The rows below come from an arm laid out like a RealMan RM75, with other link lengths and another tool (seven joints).
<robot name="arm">
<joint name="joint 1" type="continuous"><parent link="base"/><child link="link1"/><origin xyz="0.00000 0.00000 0.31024" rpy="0.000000 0.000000 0.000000"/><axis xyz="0 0 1"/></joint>
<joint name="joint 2" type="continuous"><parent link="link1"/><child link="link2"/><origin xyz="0.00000 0.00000 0.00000" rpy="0.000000 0.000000 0.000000"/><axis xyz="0 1 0"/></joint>
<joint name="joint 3" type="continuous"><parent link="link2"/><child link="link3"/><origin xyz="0.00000 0.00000 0.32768" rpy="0.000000 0.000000 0.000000"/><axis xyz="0 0 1"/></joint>
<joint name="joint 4" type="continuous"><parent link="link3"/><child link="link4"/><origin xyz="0.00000 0.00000 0.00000" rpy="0.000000 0.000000 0.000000"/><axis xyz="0 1 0"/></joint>
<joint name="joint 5" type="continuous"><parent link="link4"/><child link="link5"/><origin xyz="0.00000 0.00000 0.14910" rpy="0.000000 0.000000 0.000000"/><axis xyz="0 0 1"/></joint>
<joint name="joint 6" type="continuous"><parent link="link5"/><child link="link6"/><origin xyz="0.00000 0.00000 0.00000" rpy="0.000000 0.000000 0.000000"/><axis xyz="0 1 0"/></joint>
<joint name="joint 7" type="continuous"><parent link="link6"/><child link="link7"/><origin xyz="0.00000 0.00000 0.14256" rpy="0.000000 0.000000 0.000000"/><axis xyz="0 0 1"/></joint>
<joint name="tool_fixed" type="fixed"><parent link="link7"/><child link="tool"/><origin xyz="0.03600 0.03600 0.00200" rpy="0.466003 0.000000 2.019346"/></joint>
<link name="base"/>
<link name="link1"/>
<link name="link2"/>
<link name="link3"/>
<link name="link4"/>
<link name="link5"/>
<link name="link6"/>
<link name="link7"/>
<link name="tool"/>
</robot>
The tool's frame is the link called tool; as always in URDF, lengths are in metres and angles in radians. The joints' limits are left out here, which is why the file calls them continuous.
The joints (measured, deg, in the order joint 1, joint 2, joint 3, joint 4, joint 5, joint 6, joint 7), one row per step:
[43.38, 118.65, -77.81, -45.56, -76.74, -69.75, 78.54]
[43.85, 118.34, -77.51, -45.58, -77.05, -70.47, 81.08]
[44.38, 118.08, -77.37, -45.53, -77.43, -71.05, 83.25]
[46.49, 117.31, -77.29, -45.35, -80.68, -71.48, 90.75]
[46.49, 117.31, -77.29, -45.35, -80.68, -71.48, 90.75]
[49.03, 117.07, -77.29, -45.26, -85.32, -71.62, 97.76]
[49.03, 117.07, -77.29, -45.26, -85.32, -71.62, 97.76]
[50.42, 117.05, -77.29, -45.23, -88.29, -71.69, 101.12]
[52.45, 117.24, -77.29, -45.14, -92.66, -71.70, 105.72]
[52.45, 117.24, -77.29, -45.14, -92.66, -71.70, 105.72]
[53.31, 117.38, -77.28, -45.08, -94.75, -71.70, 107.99]
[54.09, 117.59, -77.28, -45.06, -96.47, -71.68, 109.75]
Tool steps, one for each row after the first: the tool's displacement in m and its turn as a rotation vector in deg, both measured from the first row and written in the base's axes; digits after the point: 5 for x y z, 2 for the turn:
[-0.00264, -0.00040, 0.00308, -1.71, 0.28, -1.04]
[-0.00515, -0.00067, 0.00525, -3.26, 0.29, -1.81]
[-0.01093, 0.00151, 0.00873, -7.52, -2.05, -4.94]
[-0.01093, 0.00151, 0.00873, -7.52, -2.05, -4.94]
[-0.01798, 0.00389, 0.00776, -11.04, -5.75, -7.49]
[-0.01798, 0.00389, 0.00776, -11.04, -5.75, -7.49]
[-0.02095, 0.00529, 0.00628, -12.44, -8.27, -8.60]
[-0.02570, 0.00713, 0.00294, -14.08, -11.93, -10.19]
[-0.02570, 0.00713, 0.00294, -14.08, -11.93, -10.19]
[-0.02751, 0.00769, 0.00120, -14.81, -13.63, -11.19]
[-0.02975, 0.00803, -0.00077, -15.33, -15.00, -11.85]

